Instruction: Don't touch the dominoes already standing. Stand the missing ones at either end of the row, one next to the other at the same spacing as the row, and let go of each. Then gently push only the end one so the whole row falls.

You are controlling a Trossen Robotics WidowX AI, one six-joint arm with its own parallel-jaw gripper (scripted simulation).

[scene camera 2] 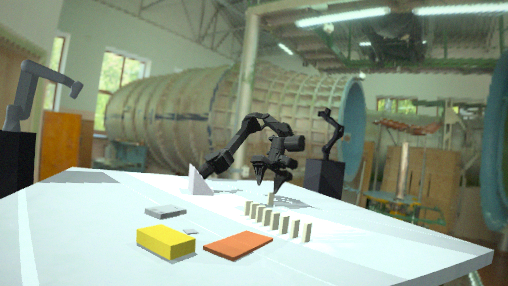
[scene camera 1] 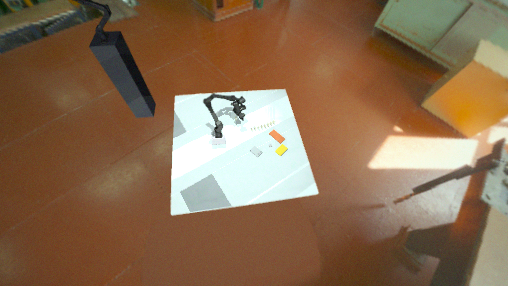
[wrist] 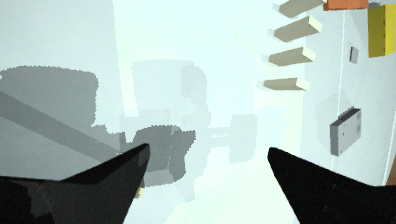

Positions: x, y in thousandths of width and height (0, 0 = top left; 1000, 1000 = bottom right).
Labels:
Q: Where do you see a flat orange slab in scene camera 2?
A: At 466, 862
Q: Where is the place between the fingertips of my gripper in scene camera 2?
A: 525, 666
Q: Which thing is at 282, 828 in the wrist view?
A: My gripper.

